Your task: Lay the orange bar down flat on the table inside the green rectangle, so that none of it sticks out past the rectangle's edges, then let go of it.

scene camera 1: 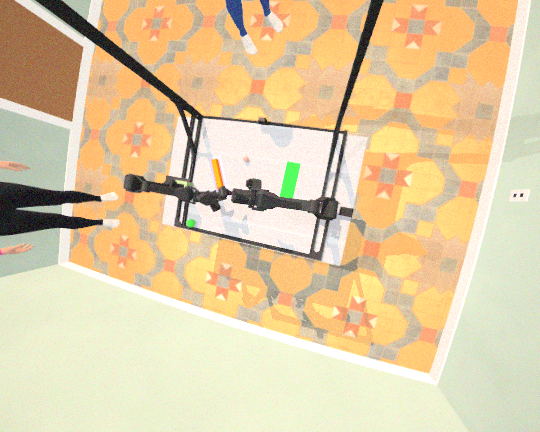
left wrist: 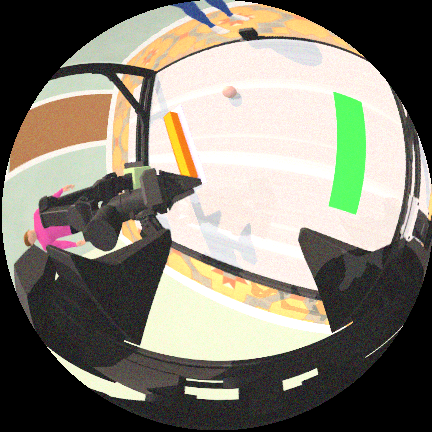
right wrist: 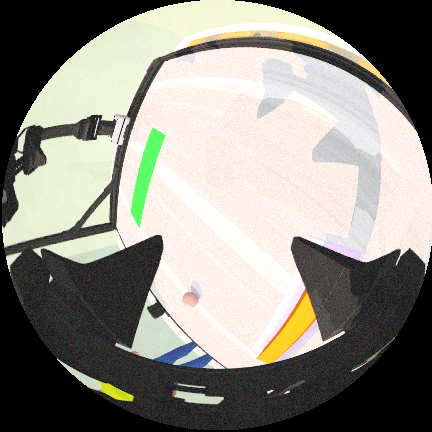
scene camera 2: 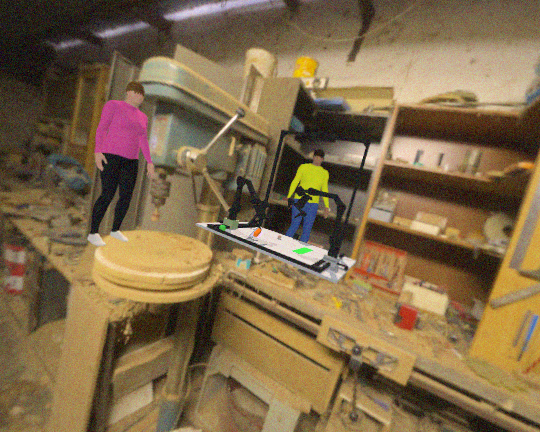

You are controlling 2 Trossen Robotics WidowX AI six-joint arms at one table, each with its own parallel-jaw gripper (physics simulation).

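Seen in the pictures: left gripper, fingertip midpoint: point(left wrist: 237, 235) point(right wrist: 27, 174) point(scene camera 2: 289, 214); right gripper, fingertip midpoint: point(scene camera 1: 230, 195) point(left wrist: 196, 186) point(right wrist: 229, 243) point(scene camera 2: 266, 228); left arm's base, link origin: point(right wrist: 112, 127) point(scene camera 2: 332, 255); right arm's base, link origin: point(left wrist: 128, 180) point(scene camera 2: 231, 219).
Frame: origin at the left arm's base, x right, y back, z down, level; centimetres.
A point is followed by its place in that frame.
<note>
The orange bar point(scene camera 1: 217, 173) {z 3.0, x 6.1, y -71.5 cm} point(scene camera 2: 257, 232) {z 3.2, x -1.9, y -67.4 cm} point(left wrist: 181, 145) {z 3.6, x 3.4, y -69.0 cm} point(right wrist: 291, 334) {z 3.0, x 3.4, y -71.0 cm} lies on a pale lavender-white strip point(right wrist: 345, 247) {z 6.2, x -8.9, y -66.4 cm} on the table, away from the green rectangle point(scene camera 1: 290, 180) {z 6.2, x 11.3, y -25.9 cm} point(scene camera 2: 303, 251) {z 6.2, x 5.7, y -24.7 cm} point(left wrist: 350, 155) {z 6.2, x 6.7, y -26.4 cm} point(right wrist: 147, 177) {z 6.2, x 5.9, y -28.8 cm}. My right gripper point(scene camera 1: 226, 192) {z -3.7, x -5.5, y -57.1 cm} point(right wrist: 229, 243) {z -3.7, x -5.5, y -57.1 cm} is open and empty, above the table near the bar's lower end in scene camera 1; its finger hides part of the bar in the right wrist view. My left gripper point(scene camera 2: 297, 215) {z -20.4, x -3.3, y -40.7 cm} point(left wrist: 237, 235) {z -20.4, x -3.3, y -40.7 cm} is open and empty, raised above the table, with the bar and the rectangle beyond its fingertips.
A small pink ball point(scene camera 1: 245, 159) {z 3.1, x 17.9, y -55.3 cm} point(left wrist: 229, 92) {z 3.3, x 17.4, y -54.8 cm} point(right wrist: 190, 299) {z 3.8, x 16.9, y -55.9 cm} lies between bar and rectangle. A green ball point(scene camera 1: 191, 223) {z 1.7, x -29.0, y -82.0 cm} point(scene camera 2: 222, 227) {z 2.5, x -31.3, y -82.2 cm} is near a table corner. A pale green block point(scene camera 2: 230, 223) {z 1.6, x -13.3, y -89.8 cm} point(left wrist: 137, 177) {z 0.2, x -7.1, y -88.5 cm} is at the right arm's base. Black frame bars edge the table. The two arms are close together.
</note>
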